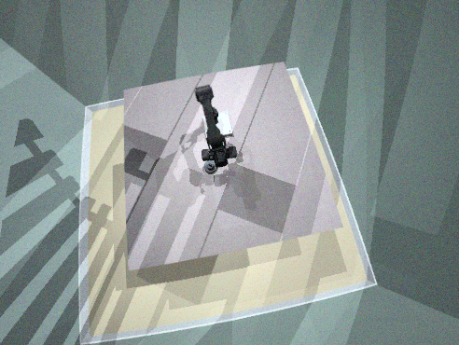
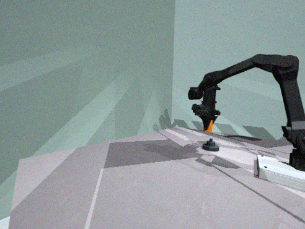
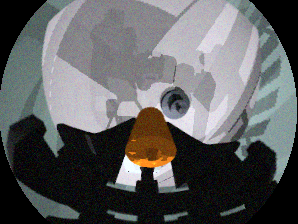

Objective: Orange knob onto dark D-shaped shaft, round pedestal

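Now: the dark round pedestal 10 mm behind my gripper tip, 70 mm to the right of it and 90 mm below it. Also, from my gripper tip: orange knob (20 mm above).
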